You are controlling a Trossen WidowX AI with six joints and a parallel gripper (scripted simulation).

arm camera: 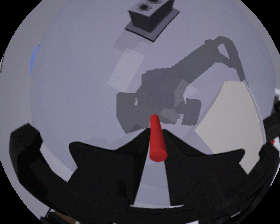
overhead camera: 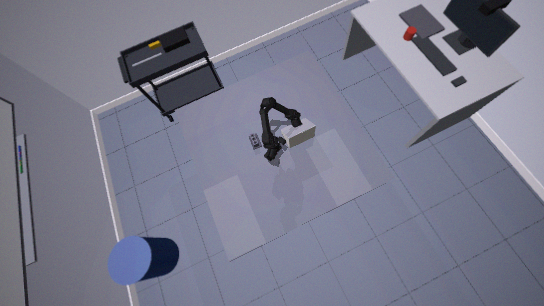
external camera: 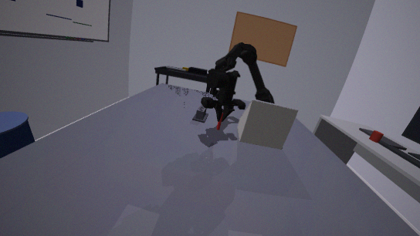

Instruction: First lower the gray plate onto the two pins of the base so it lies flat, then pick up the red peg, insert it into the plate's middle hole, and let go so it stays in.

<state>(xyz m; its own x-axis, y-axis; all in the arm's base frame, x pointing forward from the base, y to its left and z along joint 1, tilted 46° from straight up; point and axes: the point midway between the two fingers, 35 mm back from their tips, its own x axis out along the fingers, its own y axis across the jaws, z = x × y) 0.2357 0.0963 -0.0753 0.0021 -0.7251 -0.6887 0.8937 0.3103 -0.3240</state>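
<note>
Now: the gray plate 180 mm to the right of my gripper tip, 110 mm ahead of it and 40 mm below it. From my gripper tip the other things lie so: red peg (right at my gripper tip).
</note>
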